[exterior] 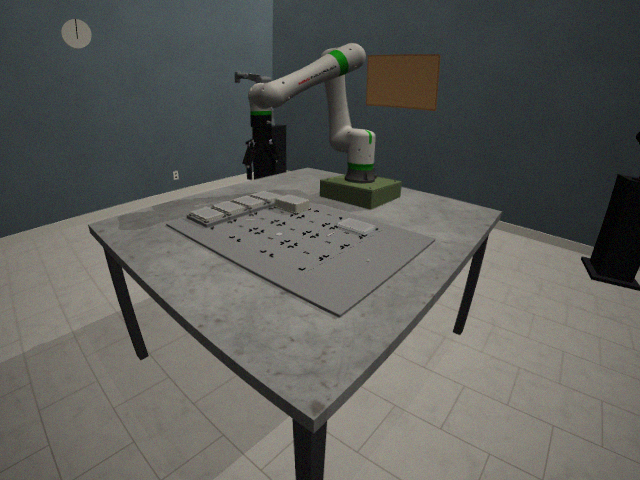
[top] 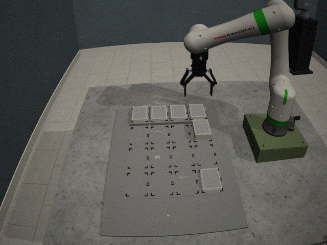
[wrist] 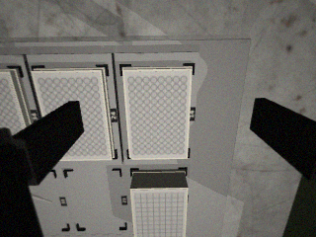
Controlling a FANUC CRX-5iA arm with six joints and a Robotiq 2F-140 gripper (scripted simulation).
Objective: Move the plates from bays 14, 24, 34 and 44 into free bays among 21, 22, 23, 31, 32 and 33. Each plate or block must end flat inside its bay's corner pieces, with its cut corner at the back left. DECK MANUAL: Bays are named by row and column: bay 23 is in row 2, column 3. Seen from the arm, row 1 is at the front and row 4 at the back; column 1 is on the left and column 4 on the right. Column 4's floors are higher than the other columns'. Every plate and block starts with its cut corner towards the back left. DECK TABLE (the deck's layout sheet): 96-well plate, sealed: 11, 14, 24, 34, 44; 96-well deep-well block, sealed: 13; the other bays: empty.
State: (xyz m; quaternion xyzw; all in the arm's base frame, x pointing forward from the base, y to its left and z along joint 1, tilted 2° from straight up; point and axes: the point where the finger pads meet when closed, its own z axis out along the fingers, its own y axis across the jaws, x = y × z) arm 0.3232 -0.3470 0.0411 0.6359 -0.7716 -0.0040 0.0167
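The sealed deep-well block is 190 mm to the left of my hand, 100 mm below it and 40 mm ahead of it. Round my hand: white pointed piece (460 mm to the left, 210 mm ahead, 120 mm below).
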